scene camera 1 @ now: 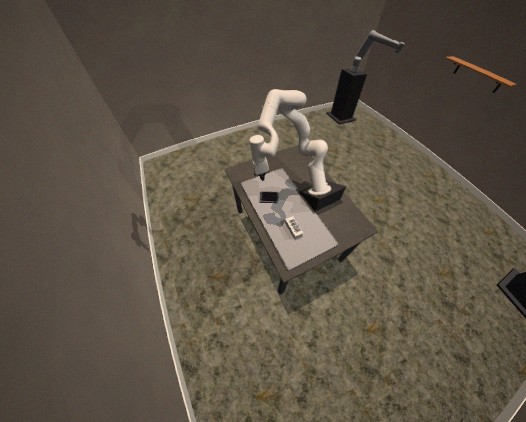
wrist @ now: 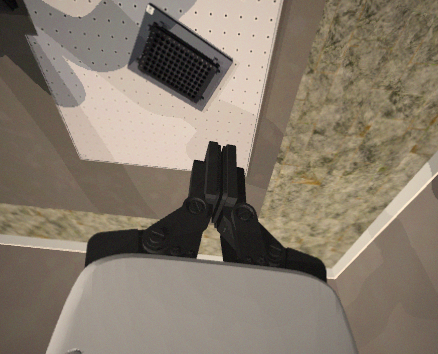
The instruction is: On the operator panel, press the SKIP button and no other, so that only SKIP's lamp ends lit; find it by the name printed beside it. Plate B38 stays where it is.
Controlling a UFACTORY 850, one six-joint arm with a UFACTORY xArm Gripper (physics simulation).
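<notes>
A small cream-coloured box with dark marks, which looks like the operator panel [scene camera 1: 294, 227], lies on the perforated board [scene camera 1: 312, 240] [wrist: 125, 145] in the scene view. Its button names and lamps are too small to read, and it does not show in the wrist view. A dark plate with a grid of wells [scene camera 1: 269, 197] [wrist: 175, 65], which looks like plate B38, sits on a dark flat holder on the board. My gripper [scene camera 1: 262, 178] [wrist: 217, 159] is shut and empty. It hangs above the far end of the board, beyond the plate and well away from the panel.
The board lies on a brown table [scene camera 1: 357, 225] [wrist: 150, 192]. My arm's dark base block [scene camera 1: 327, 199] stands at the board's long side. A second grey arm [scene camera 1: 367, 45] stands on a black pedestal [scene camera 1: 348, 95] farther back. An orange shelf [scene camera 1: 480, 70] is on the wall.
</notes>
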